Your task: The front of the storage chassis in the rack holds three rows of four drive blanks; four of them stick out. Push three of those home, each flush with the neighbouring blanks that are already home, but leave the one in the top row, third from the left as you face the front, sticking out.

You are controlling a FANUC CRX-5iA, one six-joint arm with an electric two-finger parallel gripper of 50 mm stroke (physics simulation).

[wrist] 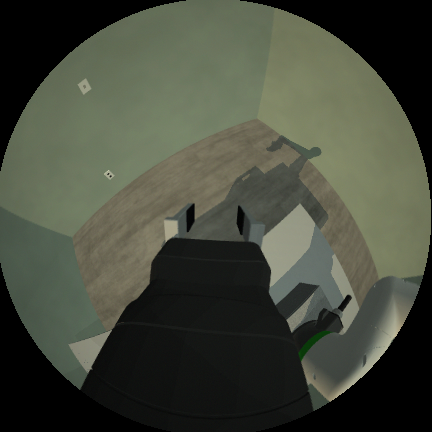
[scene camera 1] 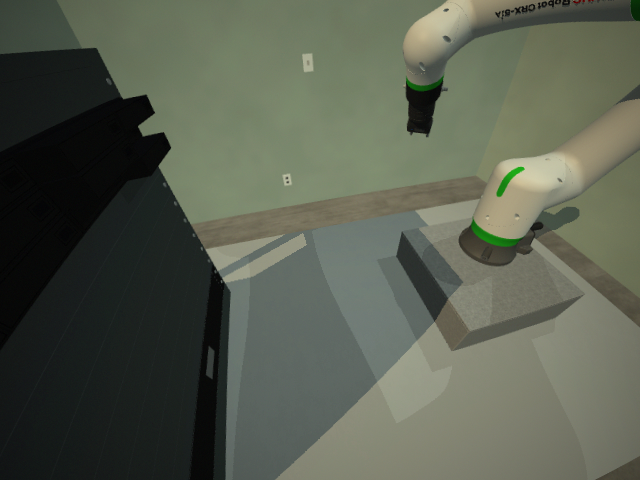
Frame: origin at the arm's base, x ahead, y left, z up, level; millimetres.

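Seen in the pictures: gripper, fingertip midpoint: (wrist: 215,212) (scene camera 1: 419,133); arm's base, origin of the base link: (wrist: 304,341) (scene camera 1: 485,246).
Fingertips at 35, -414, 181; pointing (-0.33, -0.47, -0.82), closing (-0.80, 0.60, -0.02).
Observation:
Offsets run from my fingertips to a thing's top centre, as dx, dy, dz. "pt": to the spot under its first point.
The dark rack (scene camera 1: 103,320) fills the left side of the scene view. A black chassis-like part @(pt +659, +562, +236) (scene camera 1: 82,160) lies across it. Two dark blocks, an upper one @(pt +670, +405, +245) (scene camera 1: 139,109) and a lower one @(pt +669, +427, +186) (scene camera 1: 155,155), jut out at its right end; I cannot tell whether they are drive blanks. The rows of blanks cannot be made out in the scene view. The rack does not show in the wrist view. My gripper (scene camera 1: 419,135) (wrist: 215,212) is open and empty, its fingers apart. It hangs in the air well to the right of the rack, pointing down.
The arm's base stands on a grey plinth (scene camera 1: 516,289) at the right. The arm's lower part (scene camera 1: 522,201) (wrist: 370,350) rises from it. A green wall (scene camera 1: 232,103) (wrist: 165,75) with a switch plate (scene camera 1: 308,62) (wrist: 84,86) and an outlet (scene camera 1: 287,179) (wrist: 109,174) stands behind.

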